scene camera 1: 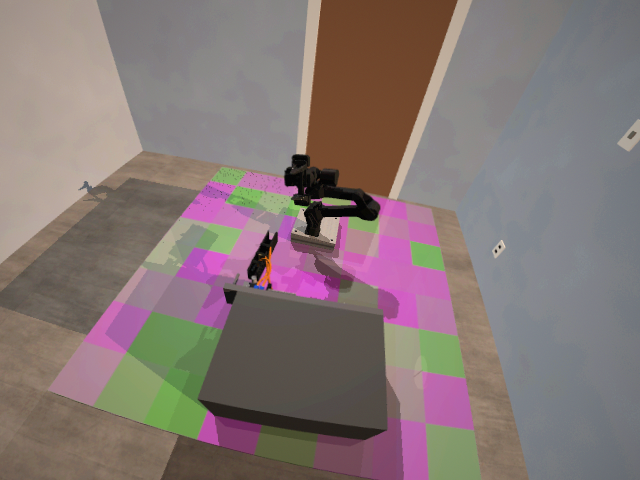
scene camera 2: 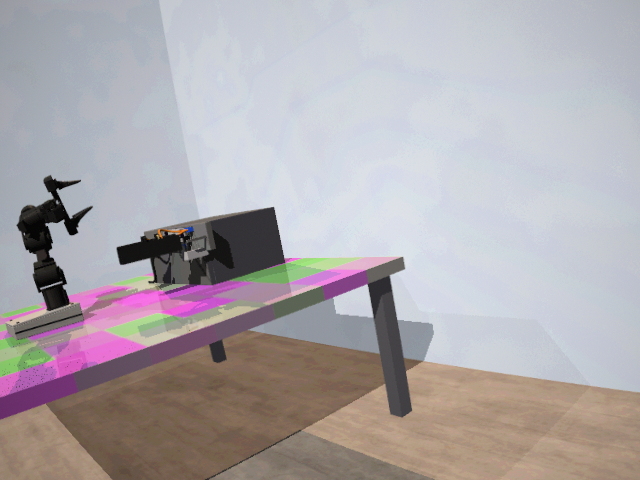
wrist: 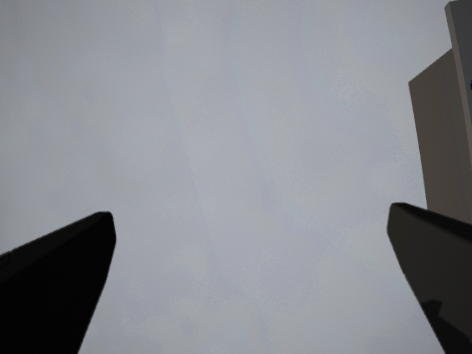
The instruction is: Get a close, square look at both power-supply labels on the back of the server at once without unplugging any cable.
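Pixels of known places: gripper, between the fingertips: [scene camera 1: 291, 187] [scene camera 2: 86, 193] [wrist: 252, 222]; arm's base, origin of its link: [scene camera 1: 312, 230] [scene camera 2: 58, 307].
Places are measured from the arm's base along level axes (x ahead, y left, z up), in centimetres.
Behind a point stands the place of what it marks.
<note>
The server [scene camera 1: 305, 356] {z 15.9, x 62.6, y 9.3 cm} [scene camera 2: 250, 245] {z 4.6, x 64.9, y -13.5 cm} is a large dark grey box on the table. In the wrist view, part of the server [wrist: 436, 130] {z 15.8, x 61.9, y -4.5 cm} shows at the right edge. Its back faces the arm's base. Orange cables [scene camera 1: 268, 266] {z 11.5, x 33.9, y -9.8 cm} [scene camera 2: 173, 231] {z 15.0, x 40.4, y -8.1 cm} run at the back along a black bar [scene camera 2: 144, 250] {z 11.6, x 26.7, y -15.0 cm} that sticks out from it. The two power-supply labels cannot be made out in any view. My gripper [scene camera 2: 86, 194] {z 32.2, x 14.9, y -7.7 cm} [wrist: 252, 222] {z 32.2, x 14.9, y -7.7 cm} is open and empty, raised above the table near the arm's base and apart from the server. Between its fingers the wrist view shows bare wall.
The table [scene camera 1: 439, 346] {z -4.8, x 41.0, y 57.3 cm} [scene camera 2: 305, 297] {z -6.2, x 47.6, y -64.2 cm} has a pink and green checkered top. The arm's light base plate [scene camera 1: 315, 241] {z -1.4, x 4.9, y 2.5 cm} [scene camera 2: 46, 321] {z -2.0, x -5.8, y -9.1 cm} is on it, behind the server. The black bar and cables lie between the base and the server's back. A brown door [scene camera 1: 377, 77] is behind the arm.
</note>
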